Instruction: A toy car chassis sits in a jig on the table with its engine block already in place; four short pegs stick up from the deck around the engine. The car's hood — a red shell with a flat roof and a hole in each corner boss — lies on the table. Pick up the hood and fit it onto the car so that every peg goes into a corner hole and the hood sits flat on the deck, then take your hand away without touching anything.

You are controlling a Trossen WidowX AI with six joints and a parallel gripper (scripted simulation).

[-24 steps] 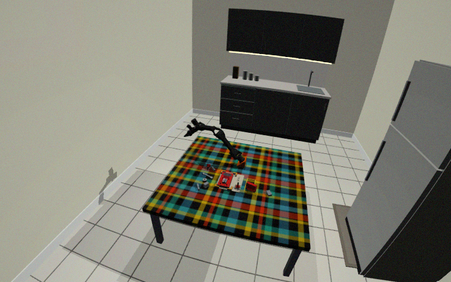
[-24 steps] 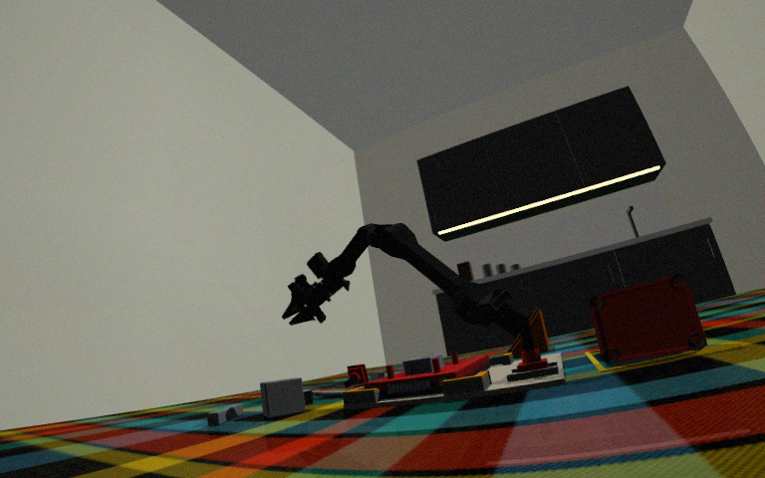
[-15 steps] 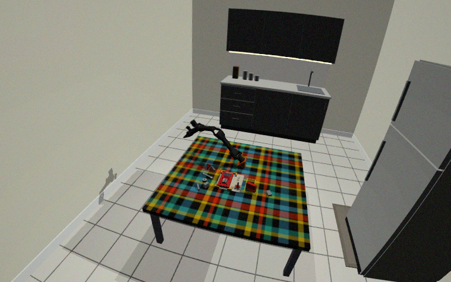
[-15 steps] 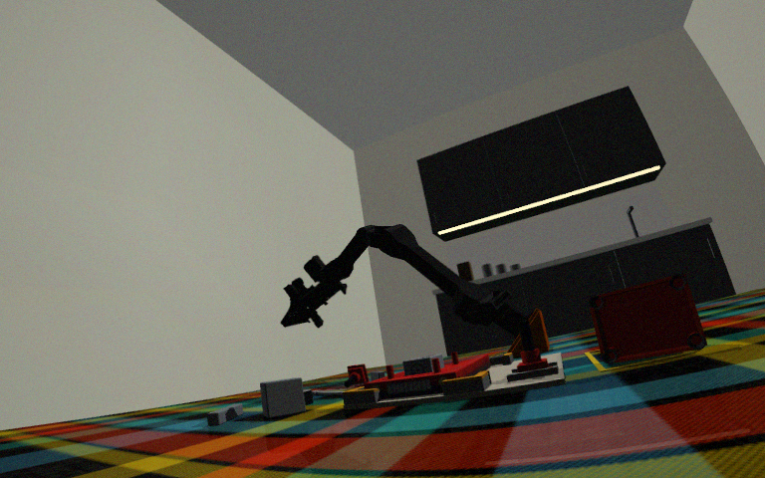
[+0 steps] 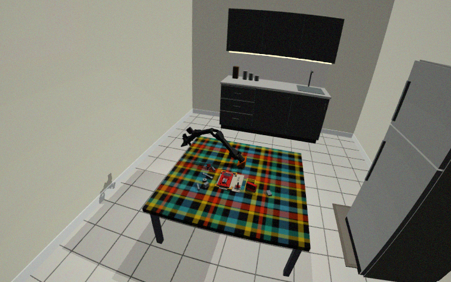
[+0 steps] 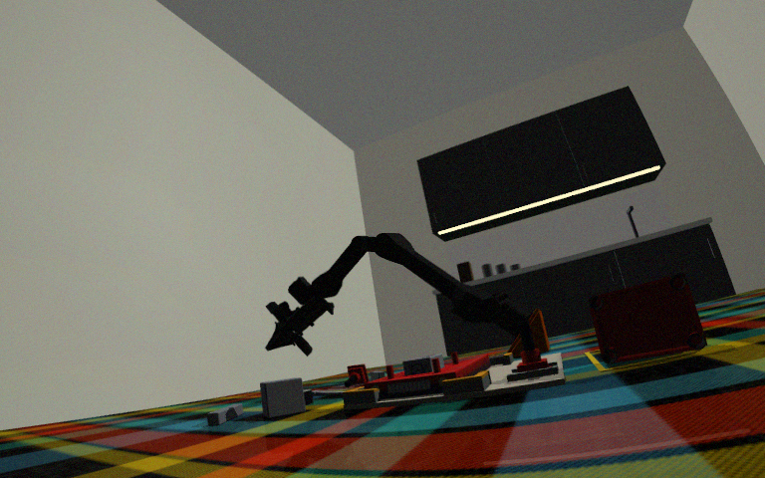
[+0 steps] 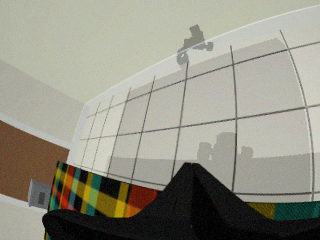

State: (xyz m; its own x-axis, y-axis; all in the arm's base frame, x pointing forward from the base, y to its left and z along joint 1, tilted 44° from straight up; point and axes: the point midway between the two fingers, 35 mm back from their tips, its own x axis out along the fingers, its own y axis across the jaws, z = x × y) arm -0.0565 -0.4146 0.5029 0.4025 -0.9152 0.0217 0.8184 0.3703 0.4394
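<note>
My gripper tip is now 780 mm to the right of the red hood, 420 mm short of it and 70 mm above it. Round my gripper tip: white jig plate 570 mm to the left, 340 mm ahead, 90 mm below; grey engine block 540 mm to the left, 380 mm ahead, 80 mm below.
</note>
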